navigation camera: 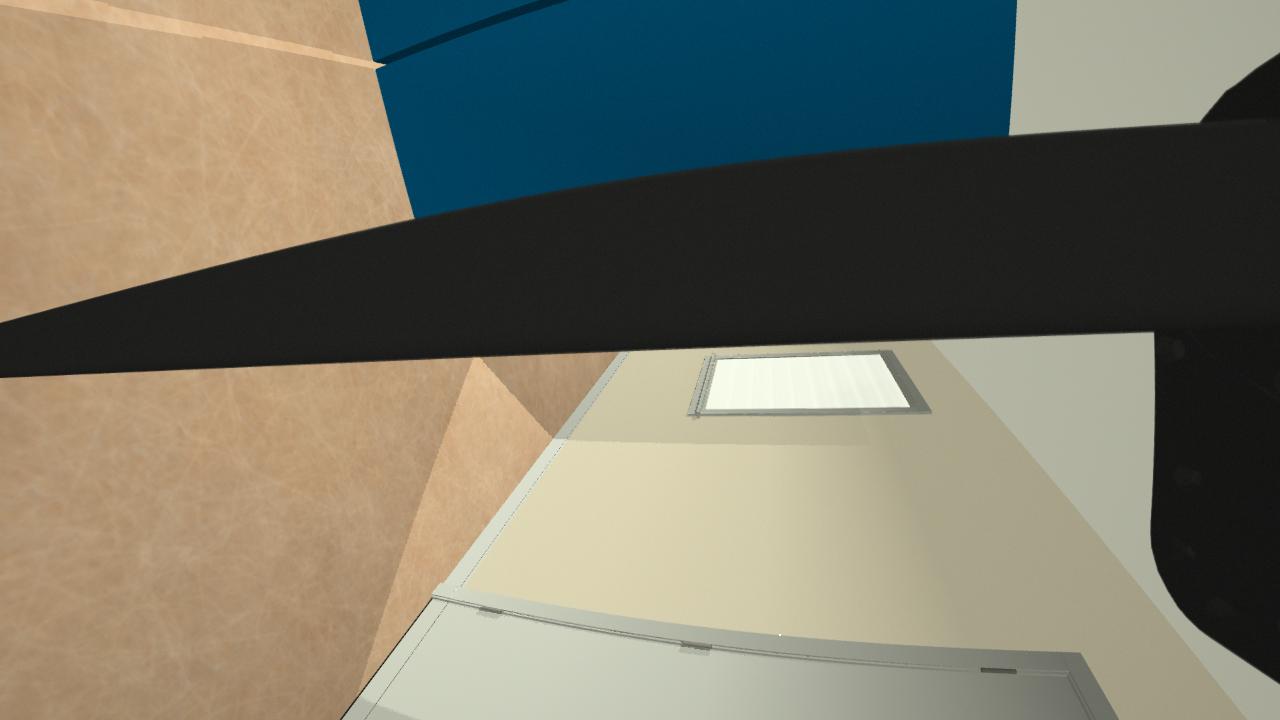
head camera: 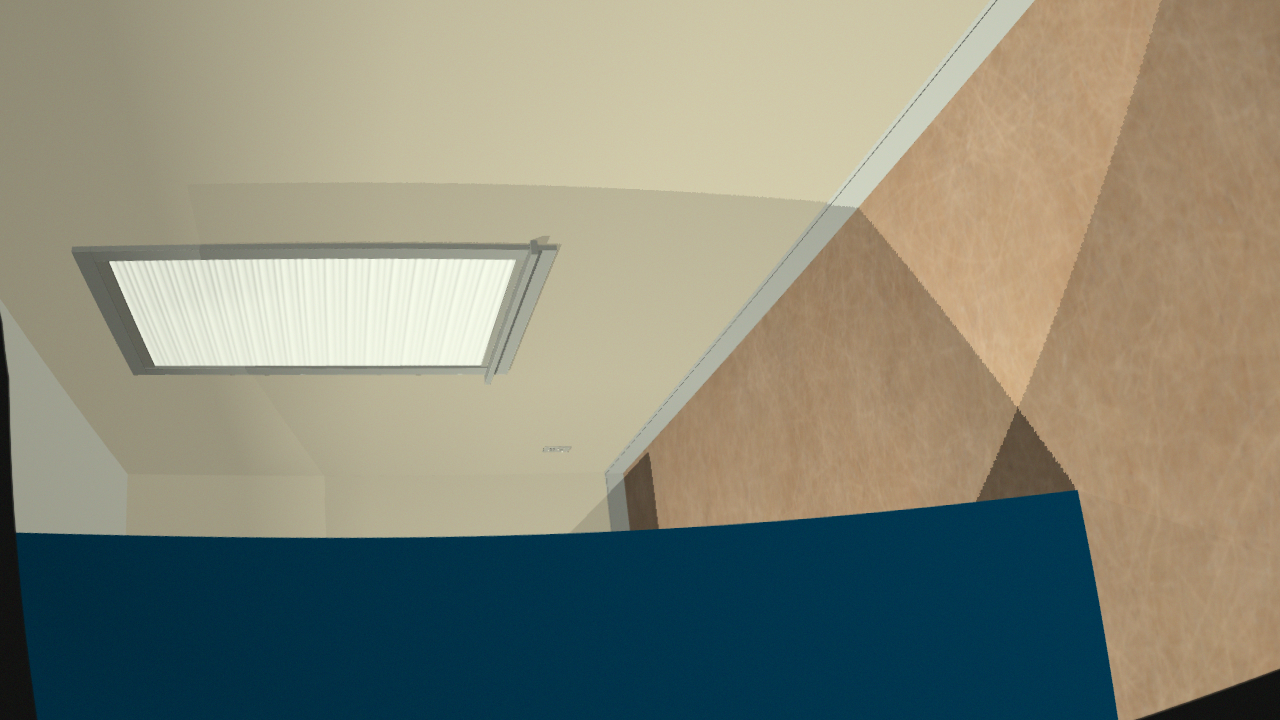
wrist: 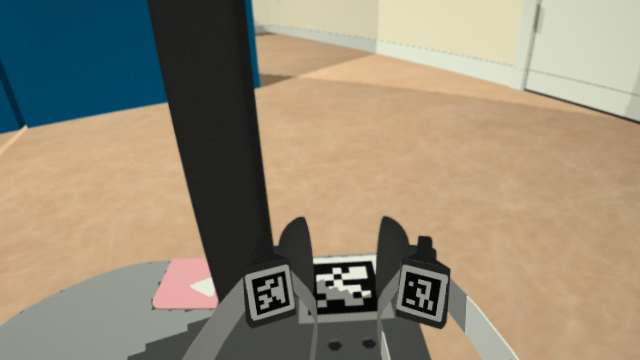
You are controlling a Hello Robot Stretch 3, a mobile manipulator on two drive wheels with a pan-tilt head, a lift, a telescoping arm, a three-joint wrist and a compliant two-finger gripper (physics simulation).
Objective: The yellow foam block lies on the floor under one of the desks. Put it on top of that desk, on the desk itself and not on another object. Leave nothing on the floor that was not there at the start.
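Frame: origin at the robot's base, x ahead, y left, z up, level; metres.
Seen in the pictures: gripper, fingertip midpoint: (wrist: 343, 244).
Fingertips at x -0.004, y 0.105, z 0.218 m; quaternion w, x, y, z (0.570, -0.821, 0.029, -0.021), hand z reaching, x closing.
A point is followed by its place in that frame.
My gripper (wrist: 343, 244) @(x -0.004, y 0.105, z 0.218 m) shows in the wrist view at the bottom centre. Its two dark fingertips stand apart with nothing held between them, above my own base (wrist: 100, 292) @(x -0.177, y 0.130, z 0.160 m). A black and white marker plate (wrist: 345, 287) @(x 0.000, y 0.129, z 0.160 m) shows below and between the fingers. The yellow foam block does not show in the three views. No desk top or desk underside can be made out in them.
A large blue panel (head camera: 537, 626) @(x -0.362, y 1.380, z 1.054 m) (navigation camera: 716, 89) @(x -0.782, y 1.207, z 1.143 m) (wrist: 80, 60) @(x -0.845, y 1.181, z 0.209 m) stands on the brown floor (head camera: 1190, 358) @(x 0.017, y 1.136, z 0.000 m) (navigation camera: 179, 501) @(x 0.245, y 0.520, z 0.000 m) (wrist: 450, 175) @(x 0.265, y 0.573, z 0.000 m). My black mast (wrist: 215, 125) @(x -0.063, y 0.116, z 0.284 m) rises left of the gripper. A window (head camera: 313, 313) @(x 0.164, y 2.979, z 1.422 m) (navigation camera: 805, 382) @(x 0.166, y 2.973, z 1.463 m) and a pale door (navigation camera: 716, 685) @(x 0.898, y 1.166, z 1.098 m) (wrist: 590, 55) @(x 0.944, y 1.054, z 0.180 m) are in the walls.
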